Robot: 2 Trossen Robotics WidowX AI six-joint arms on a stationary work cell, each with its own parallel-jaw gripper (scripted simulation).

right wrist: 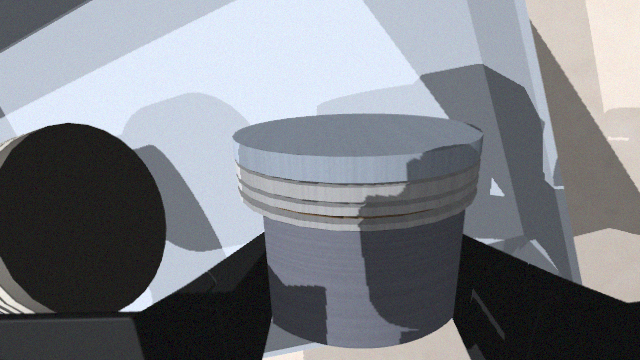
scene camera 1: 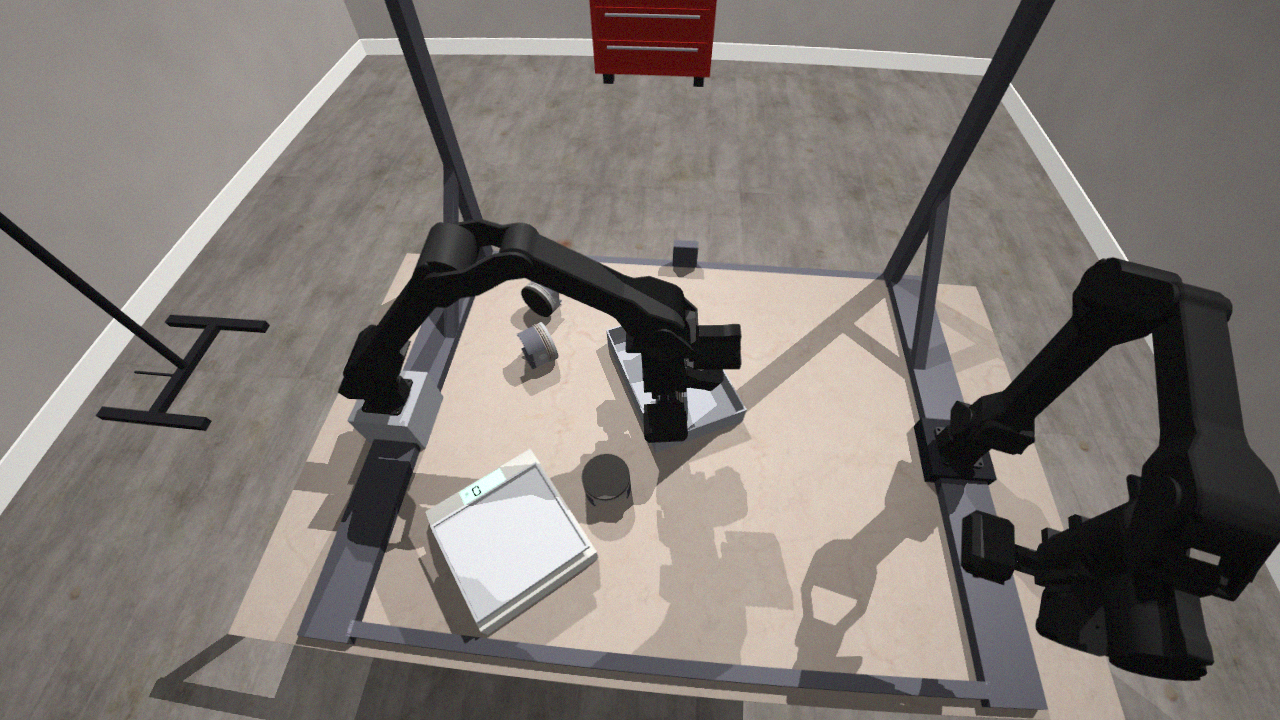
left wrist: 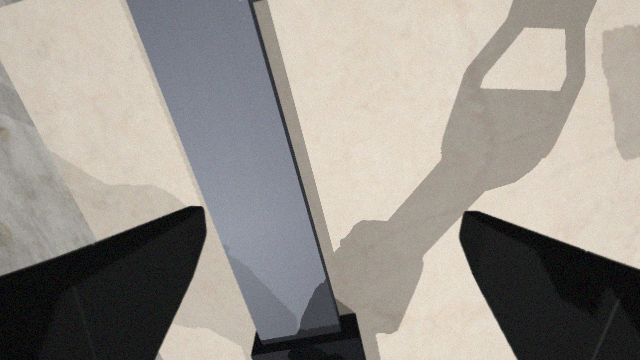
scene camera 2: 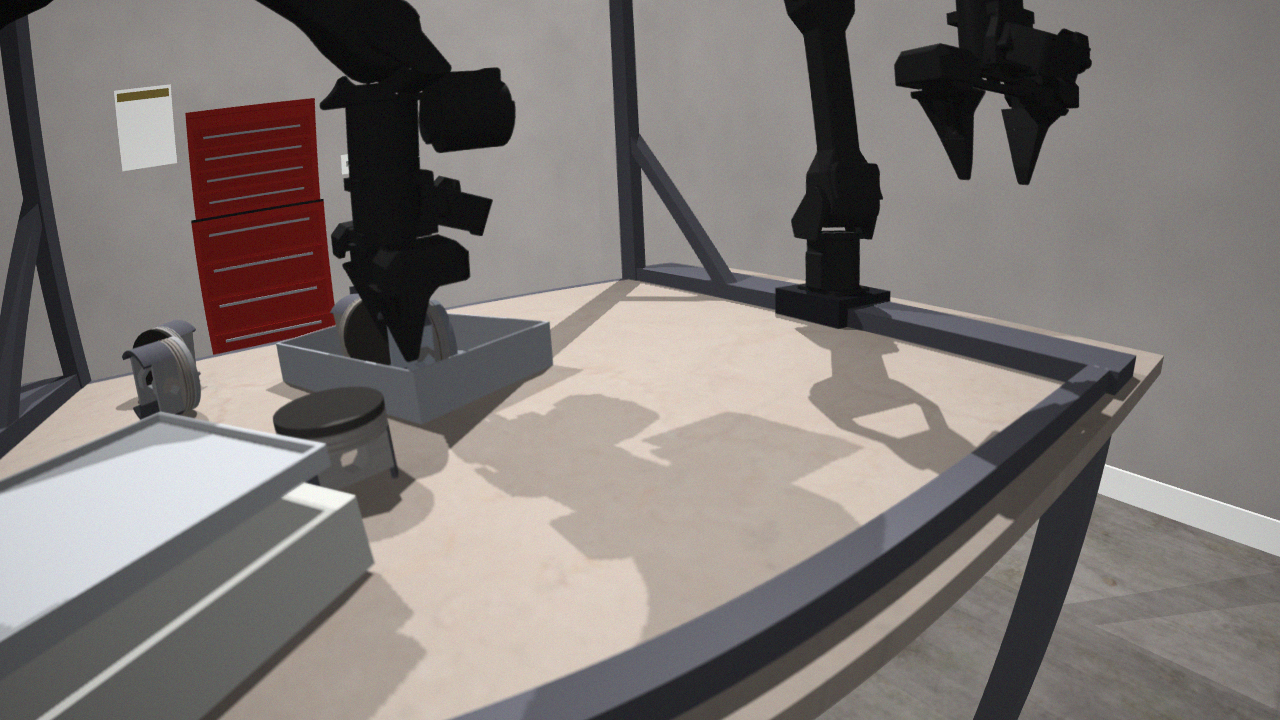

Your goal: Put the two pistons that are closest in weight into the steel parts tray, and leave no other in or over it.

left gripper: scene camera 1 1011, 584; left wrist; scene camera 2; not seen in the right wrist view (out of frame)
right gripper: right wrist 354, 240; scene camera 1 662, 401; scene camera 2 401, 350; not seen in the left wrist view (out of frame)
steel parts tray: right wrist 175, 88; scene camera 1; scene camera 2; not seen in the left wrist view (out of frame)
scale: scene camera 1 484, 484; scene camera 2 190, 637; not seen in the right wrist view (out of frame); not seen in the left wrist view (out of frame)
same spot on left gripper: (left wrist: 126, 289) = (scene camera 2: 1029, 140)
same spot on steel parts tray: (scene camera 2: 507, 350) = (scene camera 1: 713, 424)
